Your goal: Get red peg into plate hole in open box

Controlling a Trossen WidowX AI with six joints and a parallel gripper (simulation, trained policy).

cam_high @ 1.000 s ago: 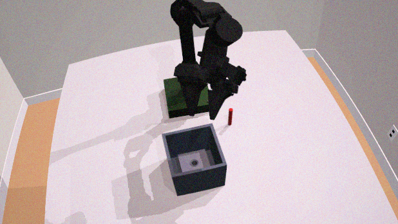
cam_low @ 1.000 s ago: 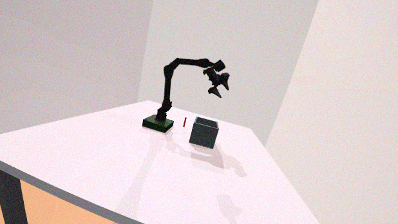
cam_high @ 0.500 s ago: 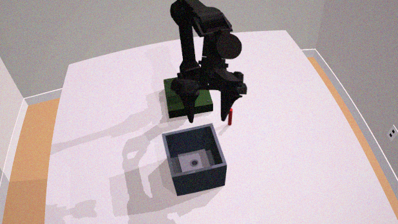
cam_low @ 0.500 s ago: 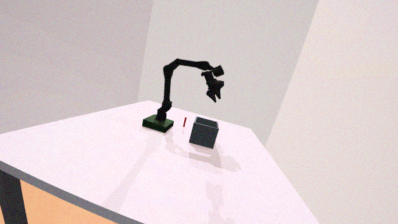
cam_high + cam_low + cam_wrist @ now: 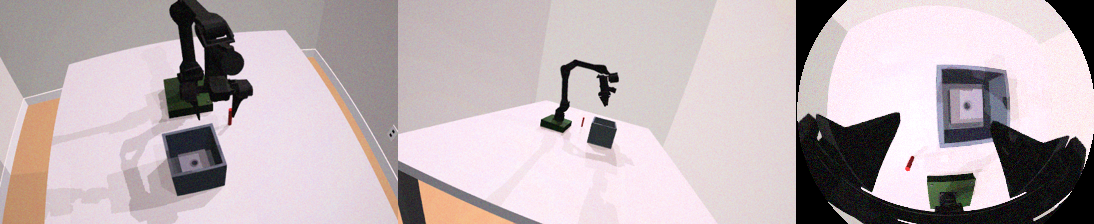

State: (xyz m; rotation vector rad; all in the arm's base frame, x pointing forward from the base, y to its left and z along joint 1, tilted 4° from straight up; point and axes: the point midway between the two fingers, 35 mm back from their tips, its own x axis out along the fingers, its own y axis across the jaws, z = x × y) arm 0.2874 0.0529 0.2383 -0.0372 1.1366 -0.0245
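Right now my gripper tip is 19 cm above the red peg, 16 cm past it and 8 cm to the right of it. From my gripper tip the other things lie so: pale plate 19 cm below, 7 cm to the right, 3 cm ahead.
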